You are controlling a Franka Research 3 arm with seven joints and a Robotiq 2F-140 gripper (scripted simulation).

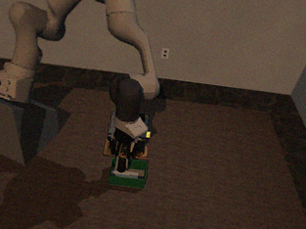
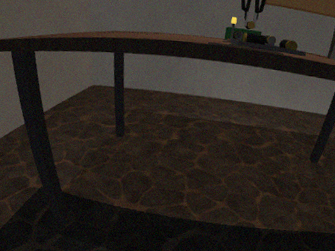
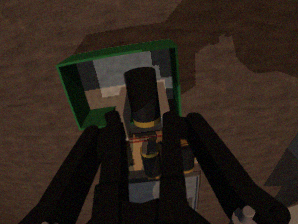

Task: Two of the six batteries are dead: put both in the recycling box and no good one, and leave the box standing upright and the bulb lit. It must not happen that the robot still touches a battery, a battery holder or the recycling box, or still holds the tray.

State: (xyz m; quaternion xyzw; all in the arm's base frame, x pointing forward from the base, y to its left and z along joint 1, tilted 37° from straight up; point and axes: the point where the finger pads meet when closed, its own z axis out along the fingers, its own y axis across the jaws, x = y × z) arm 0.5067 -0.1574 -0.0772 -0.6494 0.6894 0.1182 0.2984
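Right now the green recycling box is 30 mm ahead of my hand and 90 mm below it. Round my hand: grey tray: 330 mm to the left, 100 mm below; then yellow bulb: 100 mm ahead, 200 mm to the left, 30 mm below.
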